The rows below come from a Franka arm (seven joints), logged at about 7 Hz.
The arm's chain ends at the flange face. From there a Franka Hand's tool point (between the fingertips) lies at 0.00 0.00 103.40 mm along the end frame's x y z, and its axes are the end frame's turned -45 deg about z.
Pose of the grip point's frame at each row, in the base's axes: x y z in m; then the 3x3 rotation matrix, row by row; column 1 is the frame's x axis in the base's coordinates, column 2 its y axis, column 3 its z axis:
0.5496 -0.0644 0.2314; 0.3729 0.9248 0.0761; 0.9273 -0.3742 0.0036; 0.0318 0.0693 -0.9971
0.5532 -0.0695 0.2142; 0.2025 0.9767 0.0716; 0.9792 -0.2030 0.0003; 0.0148 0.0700 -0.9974
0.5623 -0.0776 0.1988; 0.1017 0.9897 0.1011; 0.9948 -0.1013 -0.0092; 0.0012 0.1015 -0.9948
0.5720 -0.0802 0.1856; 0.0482 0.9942 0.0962; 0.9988 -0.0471 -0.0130; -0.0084 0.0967 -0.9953
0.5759 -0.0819 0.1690; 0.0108 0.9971 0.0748; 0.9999 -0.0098 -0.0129; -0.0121 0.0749 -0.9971
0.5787 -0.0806 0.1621; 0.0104 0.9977 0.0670; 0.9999 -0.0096 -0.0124; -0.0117 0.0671 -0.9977
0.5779 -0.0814 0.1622; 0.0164 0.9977 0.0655; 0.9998 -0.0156 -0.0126; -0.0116 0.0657 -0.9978
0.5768 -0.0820 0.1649; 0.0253 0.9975 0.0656; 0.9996 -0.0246 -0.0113; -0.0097 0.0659 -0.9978
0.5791 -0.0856 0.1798; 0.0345 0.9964 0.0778; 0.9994 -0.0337 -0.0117; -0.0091 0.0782 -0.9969
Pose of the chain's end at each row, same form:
0.5417 -0.0648 0.3345; 0.9176 0.3903 0.0761; 0.3911 -0.9203 0.0036; 0.0715 0.0265 -0.9971
0.5458 -0.0695 0.3173; 0.8338 0.5474 0.0716; 0.5489 -0.8359 0.0003; 0.0600 0.0390 -0.9974
0.5518 -0.0766 0.3017; 0.7717 0.6279 0.1011; 0.6318 -0.7751 -0.0092; 0.0726 0.0709 -0.9948
0.5621 -0.0789 0.2885; 0.7371 0.6689 0.0962; 0.6730 -0.7396 -0.0130; 0.0624 0.0743 -0.9953
0.5682 -0.0806 0.2721; 0.7127 0.6974 0.0748; 0.7001 -0.7140 -0.0129; 0.0444 0.0615 -0.9971
0.5718 -0.0793 0.2653; 0.7128 0.6981 0.0670; 0.7002 -0.7138 -0.0124; 0.0392 0.0557 -0.9977
0.5711 -0.0801 0.2654; 0.7171 0.6939 0.0655; 0.6959 -0.7180 -0.0126; 0.0383 0.0547 -0.9978
0.5700 -0.0808 0.2681; 0.7232 0.6874 0.0656; 0.6894 -0.7242 -0.0113; 0.0397 0.0535 -0.9978
0.5711 -0.0844 0.2829; 0.7290 0.6802 0.0778; 0.6829 -0.7305 -0.0117; 0.0489 0.0617 -0.9969

